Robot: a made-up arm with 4 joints.
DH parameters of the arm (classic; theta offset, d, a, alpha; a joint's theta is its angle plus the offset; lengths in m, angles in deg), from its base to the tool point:
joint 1: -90 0.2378 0.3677 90
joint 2: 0 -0.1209 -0.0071 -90
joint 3: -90 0.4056 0.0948 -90
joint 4: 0 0.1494 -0.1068 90
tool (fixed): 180 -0.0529 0 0
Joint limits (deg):
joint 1: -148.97..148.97
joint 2: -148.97..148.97
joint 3: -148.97..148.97
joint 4: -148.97..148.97
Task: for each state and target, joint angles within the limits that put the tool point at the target. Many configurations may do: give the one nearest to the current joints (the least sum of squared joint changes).
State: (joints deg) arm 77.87 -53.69 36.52 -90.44
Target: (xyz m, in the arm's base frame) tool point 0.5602 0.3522 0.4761
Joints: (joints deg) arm 110.87 -15.17 48.61 -94.79
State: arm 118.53 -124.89 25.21 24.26
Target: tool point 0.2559 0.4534 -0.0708
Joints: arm 135.15 -130.99 18.97 -32.37
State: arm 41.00 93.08 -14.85 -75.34
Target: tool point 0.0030 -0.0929 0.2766
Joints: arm 42.60 96.13 -26.09 -80.33
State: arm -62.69 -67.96 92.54 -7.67
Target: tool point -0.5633 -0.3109 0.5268
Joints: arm -85.13 -46.56 104.44 3.04
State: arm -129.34 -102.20 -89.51 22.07
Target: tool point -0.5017 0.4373 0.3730
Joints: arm -128.82 -71.59 -97.76 -16.33
